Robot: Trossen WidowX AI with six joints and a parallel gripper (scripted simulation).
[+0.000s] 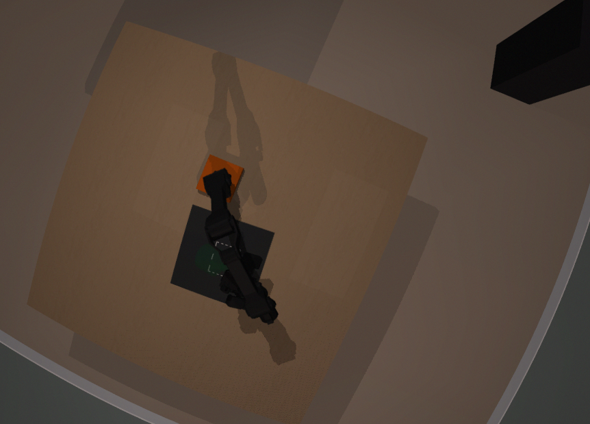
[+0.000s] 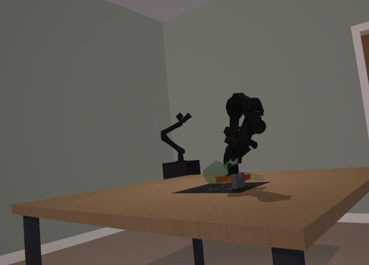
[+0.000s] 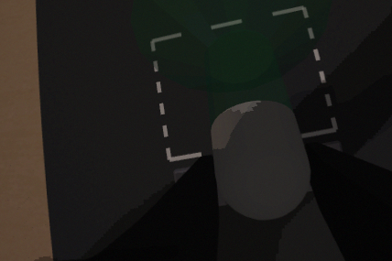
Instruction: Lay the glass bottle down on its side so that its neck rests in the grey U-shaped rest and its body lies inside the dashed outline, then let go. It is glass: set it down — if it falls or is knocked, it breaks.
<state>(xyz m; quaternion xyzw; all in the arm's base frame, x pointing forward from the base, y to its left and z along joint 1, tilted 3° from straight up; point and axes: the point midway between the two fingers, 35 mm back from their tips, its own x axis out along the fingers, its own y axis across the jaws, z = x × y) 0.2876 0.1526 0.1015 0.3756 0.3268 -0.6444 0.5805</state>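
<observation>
My gripper tip is 40 mm to the left of the green glass bottle and 20 mm above it. From my gripper tip the other things lie so: black mat 110 mm below, 70 mm to the right.
</observation>
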